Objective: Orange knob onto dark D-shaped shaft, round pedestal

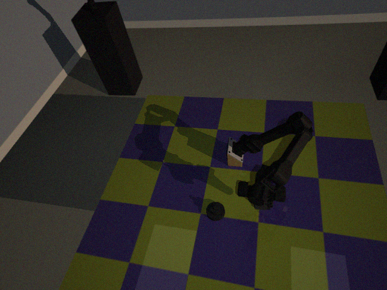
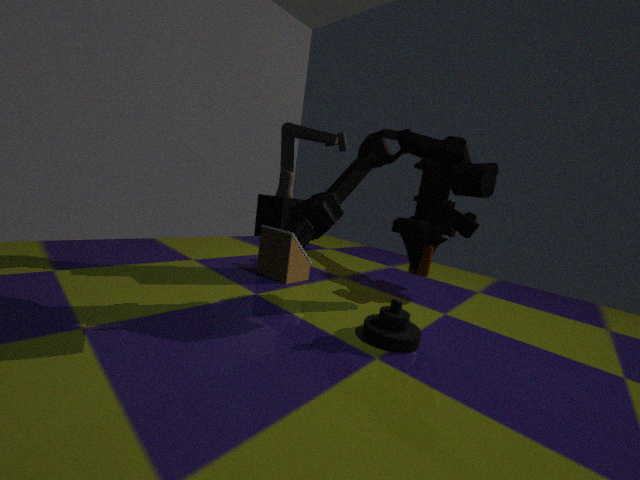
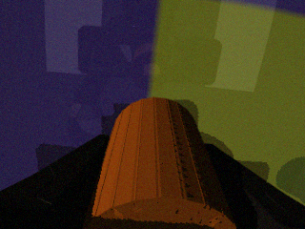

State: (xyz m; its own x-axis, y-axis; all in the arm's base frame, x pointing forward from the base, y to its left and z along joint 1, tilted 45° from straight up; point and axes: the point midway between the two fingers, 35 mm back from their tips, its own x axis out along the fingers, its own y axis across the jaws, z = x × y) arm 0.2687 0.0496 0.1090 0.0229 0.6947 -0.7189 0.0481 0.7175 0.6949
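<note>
The dark pedestal is 190 mm to the right of my gripper tip, 40 mm below it and 40 mm ahead of it. Also, from my gripper tip: orange knob 20 mm above.
</note>
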